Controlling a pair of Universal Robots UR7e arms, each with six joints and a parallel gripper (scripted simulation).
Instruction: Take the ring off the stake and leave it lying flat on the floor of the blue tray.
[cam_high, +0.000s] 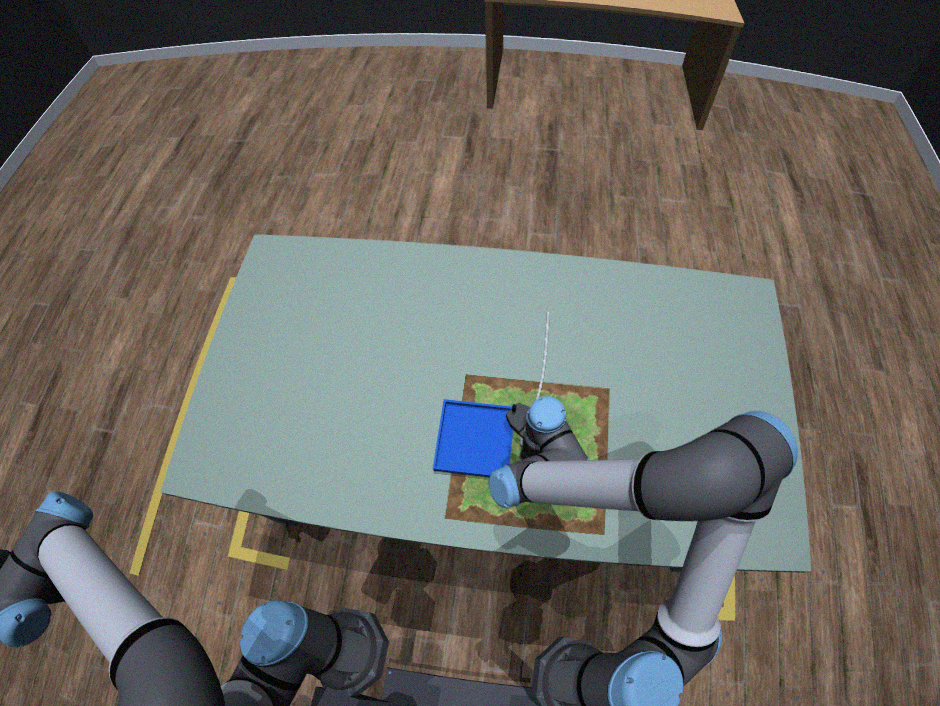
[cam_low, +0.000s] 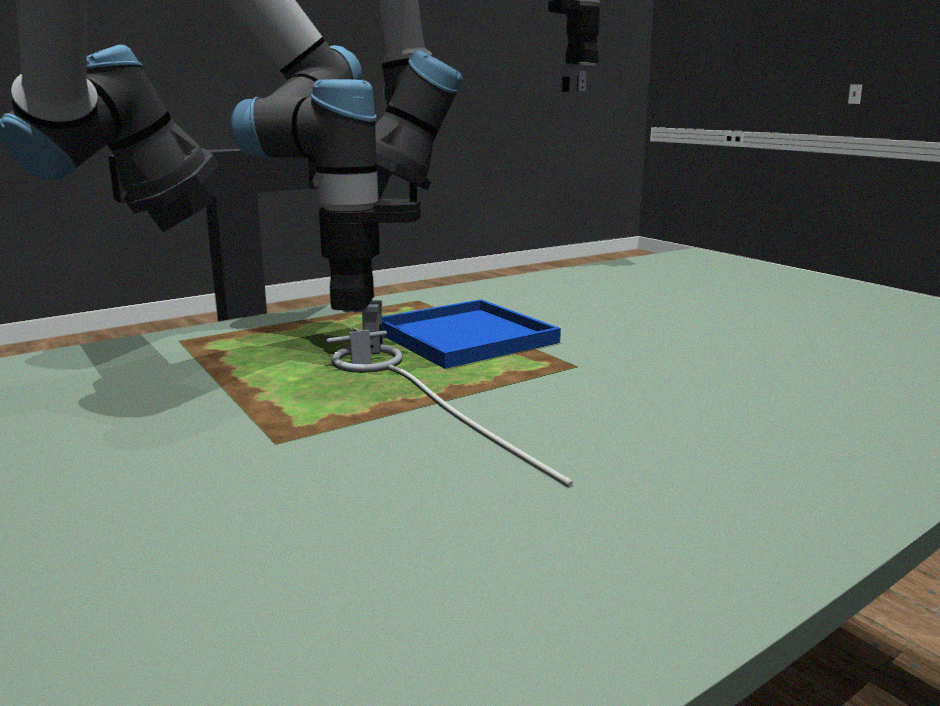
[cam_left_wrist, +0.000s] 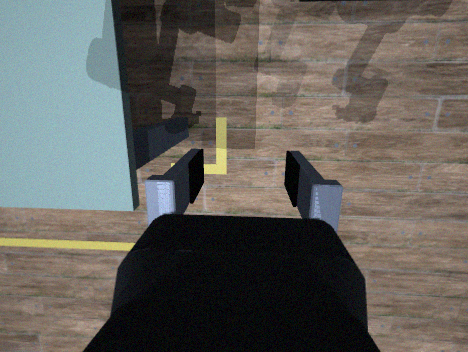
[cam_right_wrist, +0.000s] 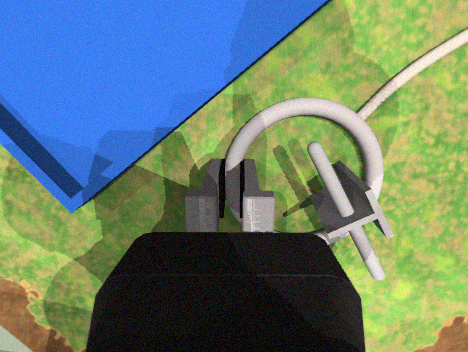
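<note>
My right hand is 1 cm to the left of the brown mat and 3 cm above it. From my right hand the other things lie so: grey stake: 4 cm ahead, 4 cm to the right, 1 cm above; then grey ring: 3 cm ahead, 3 cm to the right, 1 cm below; then blue tray: 2 cm ahead, 14 cm to the left, 1 cm below.
</note>
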